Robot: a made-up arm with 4 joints.
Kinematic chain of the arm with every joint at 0, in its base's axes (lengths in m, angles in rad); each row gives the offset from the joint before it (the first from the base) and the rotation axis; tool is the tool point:
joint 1: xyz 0 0 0.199 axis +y
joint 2: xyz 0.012 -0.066 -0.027 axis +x
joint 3: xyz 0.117 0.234 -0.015 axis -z
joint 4: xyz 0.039 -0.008 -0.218 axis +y
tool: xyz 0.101 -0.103 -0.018
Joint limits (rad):
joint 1: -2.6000..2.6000
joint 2: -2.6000..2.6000
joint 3: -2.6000..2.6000
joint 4: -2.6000..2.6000
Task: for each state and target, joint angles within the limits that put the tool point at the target. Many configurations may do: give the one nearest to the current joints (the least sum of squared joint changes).
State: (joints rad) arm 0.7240 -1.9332 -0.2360 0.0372
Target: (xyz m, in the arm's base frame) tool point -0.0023 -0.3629 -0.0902
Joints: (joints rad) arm 1.2240 -1.7861 -0.0887 0.2385
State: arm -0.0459 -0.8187 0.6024 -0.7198
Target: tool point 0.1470 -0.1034 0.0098
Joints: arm -0.0867 -0.6535 0.7837 -0.9535
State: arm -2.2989 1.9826 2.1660 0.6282
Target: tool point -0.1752 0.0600 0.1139
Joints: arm -2.0407 2.2000 1.6783 -0.1826
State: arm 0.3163 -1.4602 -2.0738 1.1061
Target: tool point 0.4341 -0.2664 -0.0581
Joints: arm -0.6189 -1.2539 -1.9247 0.9527
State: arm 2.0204 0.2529 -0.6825 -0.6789
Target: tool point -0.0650 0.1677 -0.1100
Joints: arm 1.3518 0.3239 -0.4595 -0.8062
